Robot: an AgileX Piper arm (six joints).
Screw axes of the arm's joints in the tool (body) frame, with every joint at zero. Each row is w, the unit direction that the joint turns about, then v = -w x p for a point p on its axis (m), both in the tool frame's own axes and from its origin. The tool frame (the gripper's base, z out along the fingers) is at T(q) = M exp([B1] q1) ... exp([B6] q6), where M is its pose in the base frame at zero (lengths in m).
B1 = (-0.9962, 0, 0.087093, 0, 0.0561, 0)
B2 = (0, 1, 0, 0.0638, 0, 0.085)
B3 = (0, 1, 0, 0.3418, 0, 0.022)
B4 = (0, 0, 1, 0, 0, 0)
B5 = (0, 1, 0, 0.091, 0, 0)
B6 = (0, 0, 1, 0, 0, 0)
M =
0.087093 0 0.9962 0.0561
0 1 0 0
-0.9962 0 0.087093 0.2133
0 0 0 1
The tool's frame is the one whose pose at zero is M.
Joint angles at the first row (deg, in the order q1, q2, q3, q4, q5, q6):
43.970, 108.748, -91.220, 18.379, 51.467, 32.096
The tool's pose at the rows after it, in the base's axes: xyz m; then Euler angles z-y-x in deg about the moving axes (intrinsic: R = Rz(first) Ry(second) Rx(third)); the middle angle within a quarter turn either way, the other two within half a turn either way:
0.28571, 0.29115, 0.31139, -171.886, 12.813, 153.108
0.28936, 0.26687, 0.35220, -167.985, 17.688, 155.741
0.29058, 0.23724, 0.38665, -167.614, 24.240, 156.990
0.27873, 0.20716, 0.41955, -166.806, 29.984, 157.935
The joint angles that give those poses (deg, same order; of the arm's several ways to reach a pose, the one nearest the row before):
42.164, 106.608, -98.381, 17.356, 62.259, 26.198
39.554, 103.942, -103.848, 14.666, 68.915, 21.579
36.403, 99.900, -105.645, 12.476, 70.184, 17.985
33.786, 94.523, -105.708, 11.491, 71.363, 14.355

